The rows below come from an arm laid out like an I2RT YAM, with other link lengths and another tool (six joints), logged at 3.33 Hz.
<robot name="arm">
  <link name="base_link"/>
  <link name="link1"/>
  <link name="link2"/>
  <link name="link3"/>
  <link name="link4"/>
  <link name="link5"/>
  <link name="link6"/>
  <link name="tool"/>
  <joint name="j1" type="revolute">
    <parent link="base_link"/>
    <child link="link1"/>
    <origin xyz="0 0 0.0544"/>
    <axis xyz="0 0 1"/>
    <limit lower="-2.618" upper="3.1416"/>
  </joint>
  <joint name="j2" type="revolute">
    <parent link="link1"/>
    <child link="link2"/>
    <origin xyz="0.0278 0.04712 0.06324" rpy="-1.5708 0 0"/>
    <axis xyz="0 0 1"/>
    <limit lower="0" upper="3.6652"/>
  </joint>
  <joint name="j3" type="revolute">
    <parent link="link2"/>
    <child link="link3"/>
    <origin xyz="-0.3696 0 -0.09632" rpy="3.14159 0 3.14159"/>
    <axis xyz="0 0 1"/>
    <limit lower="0" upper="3.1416"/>
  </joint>
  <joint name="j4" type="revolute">
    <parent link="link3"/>
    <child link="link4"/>
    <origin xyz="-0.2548 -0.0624 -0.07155"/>
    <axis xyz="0 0 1"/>
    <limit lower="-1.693" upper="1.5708"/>
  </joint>
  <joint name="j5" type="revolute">
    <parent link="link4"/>
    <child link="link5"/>
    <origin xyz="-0.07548 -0.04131 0.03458" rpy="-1.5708 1.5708 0"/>
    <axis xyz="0 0 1"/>
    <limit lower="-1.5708" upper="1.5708"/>
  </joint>
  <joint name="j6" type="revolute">
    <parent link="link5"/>
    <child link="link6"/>
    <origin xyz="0 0.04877 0.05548" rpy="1.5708 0 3.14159"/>
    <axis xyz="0 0 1"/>
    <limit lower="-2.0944" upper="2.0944"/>
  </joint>
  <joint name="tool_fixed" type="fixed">
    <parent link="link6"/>
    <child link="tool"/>
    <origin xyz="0.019 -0.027 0.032" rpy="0 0.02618 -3.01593"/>
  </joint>
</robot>
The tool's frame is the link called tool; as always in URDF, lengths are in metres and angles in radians.
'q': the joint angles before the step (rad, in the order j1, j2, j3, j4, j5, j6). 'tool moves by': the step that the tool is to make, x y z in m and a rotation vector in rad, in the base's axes. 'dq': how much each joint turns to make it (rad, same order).
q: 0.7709, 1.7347, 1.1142, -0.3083, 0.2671, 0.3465
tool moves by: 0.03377, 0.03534, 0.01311, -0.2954, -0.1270, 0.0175
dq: 0.0314, 0.1391, 0.2082, -0.1221, 0.2521, -0.1741
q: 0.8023, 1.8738, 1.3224, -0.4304, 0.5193, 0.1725
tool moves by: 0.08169, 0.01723, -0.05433, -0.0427, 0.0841, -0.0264
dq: -0.0944, 0.2533, 0.2238, -0.0378, -0.0584, -0.0495
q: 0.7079, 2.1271, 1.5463, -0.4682, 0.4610, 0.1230
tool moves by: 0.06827, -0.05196, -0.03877, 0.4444, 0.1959, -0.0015
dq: -0.2072, 0.0781, 0.0304, 0.1236, -0.5121, 0.0837
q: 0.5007, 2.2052, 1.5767, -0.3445, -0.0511, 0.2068
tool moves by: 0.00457, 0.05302, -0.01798, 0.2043, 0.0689, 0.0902
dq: 0.0486, 0.0801, 0.0740, 0.0626, -0.1958, 0.0908
